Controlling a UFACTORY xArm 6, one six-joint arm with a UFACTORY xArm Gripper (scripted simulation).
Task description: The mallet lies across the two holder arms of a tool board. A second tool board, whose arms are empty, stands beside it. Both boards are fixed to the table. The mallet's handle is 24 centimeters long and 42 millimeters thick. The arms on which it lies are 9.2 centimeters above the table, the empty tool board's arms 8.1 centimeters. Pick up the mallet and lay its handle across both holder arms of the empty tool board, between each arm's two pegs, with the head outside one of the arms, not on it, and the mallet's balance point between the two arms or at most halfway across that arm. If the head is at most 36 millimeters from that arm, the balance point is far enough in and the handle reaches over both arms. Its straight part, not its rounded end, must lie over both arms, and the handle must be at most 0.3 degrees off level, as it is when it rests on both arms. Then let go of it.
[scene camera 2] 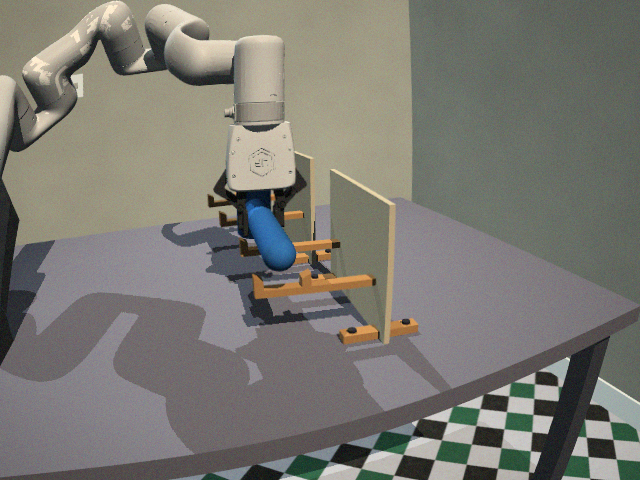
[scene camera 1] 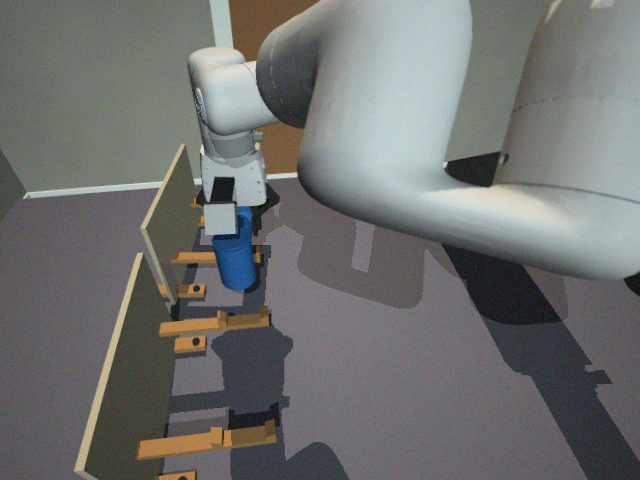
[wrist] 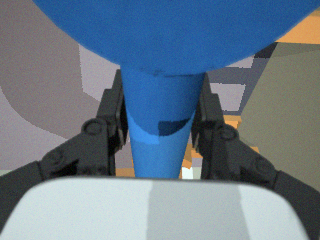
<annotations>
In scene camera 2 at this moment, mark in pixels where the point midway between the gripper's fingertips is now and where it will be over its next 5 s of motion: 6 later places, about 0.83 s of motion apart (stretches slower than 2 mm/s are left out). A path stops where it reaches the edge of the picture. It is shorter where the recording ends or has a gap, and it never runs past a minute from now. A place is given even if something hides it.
My gripper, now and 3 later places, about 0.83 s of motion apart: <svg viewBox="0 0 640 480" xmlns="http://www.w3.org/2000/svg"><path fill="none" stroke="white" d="M261 233L264 251L263 244L260 183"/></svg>
</annotations>
